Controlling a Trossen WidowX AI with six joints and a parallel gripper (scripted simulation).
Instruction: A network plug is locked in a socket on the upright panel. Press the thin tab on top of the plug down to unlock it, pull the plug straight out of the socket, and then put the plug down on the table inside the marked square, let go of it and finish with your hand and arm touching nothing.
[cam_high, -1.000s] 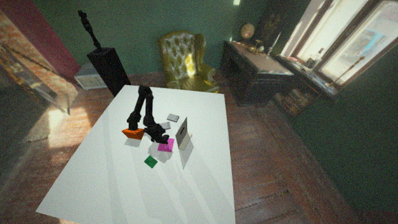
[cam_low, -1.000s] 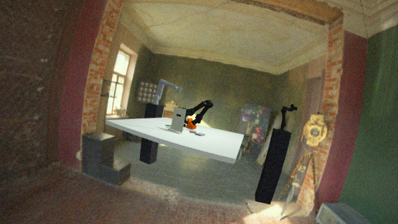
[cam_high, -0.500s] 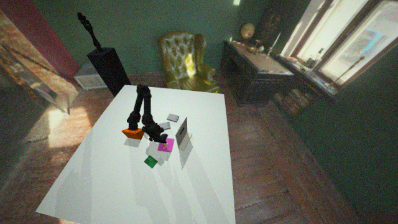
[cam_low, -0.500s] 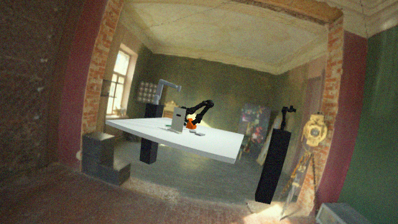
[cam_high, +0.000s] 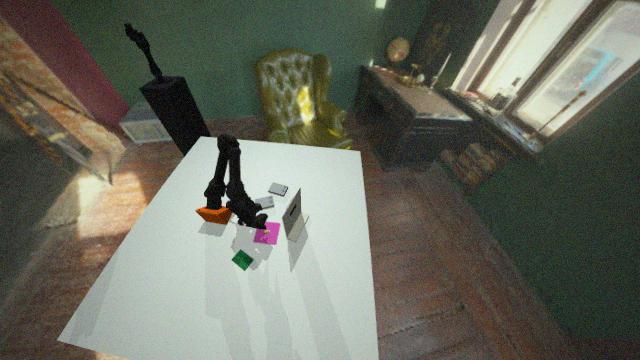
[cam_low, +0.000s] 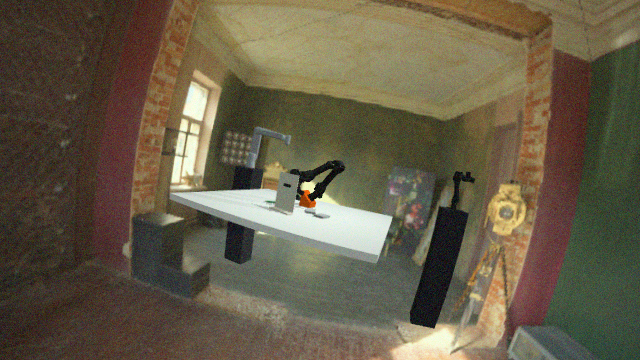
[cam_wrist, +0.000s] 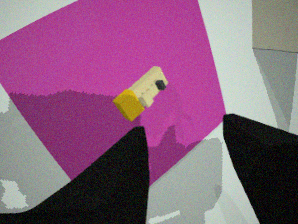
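The magenta square is 50 mm below my gripper tip and 10 mm ahead of it. From my gripper tip the other things lie so: upright grey panel 150 mm ahead, 60 mm above, 50 mm to the left.
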